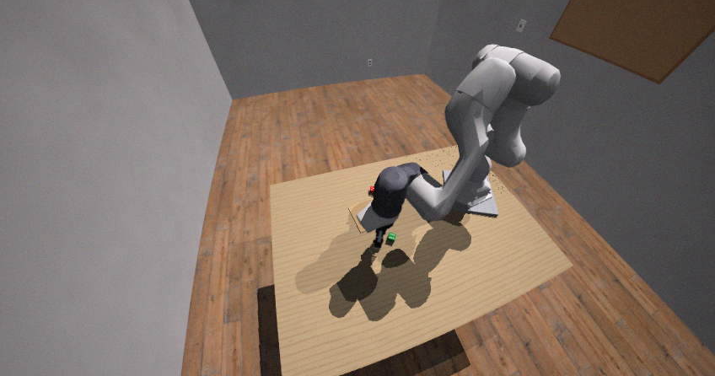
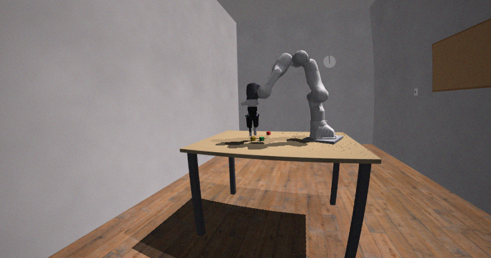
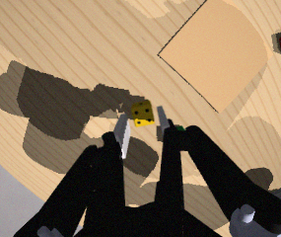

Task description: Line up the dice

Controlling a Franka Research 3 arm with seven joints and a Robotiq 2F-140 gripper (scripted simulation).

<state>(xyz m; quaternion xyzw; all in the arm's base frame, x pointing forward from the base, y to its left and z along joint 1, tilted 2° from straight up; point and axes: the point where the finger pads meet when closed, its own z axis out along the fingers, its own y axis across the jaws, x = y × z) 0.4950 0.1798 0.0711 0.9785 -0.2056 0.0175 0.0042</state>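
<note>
Right now my hand is 6 cm above the yellow die. From my hand the other things lie so: green die 7 cm behind, 2 cm to the right, 6 cm below; then red die 5 cm behind, 27 cm to the right, 6 cm below; then tan mat 15 cm to the right, 7 cm below.
</note>
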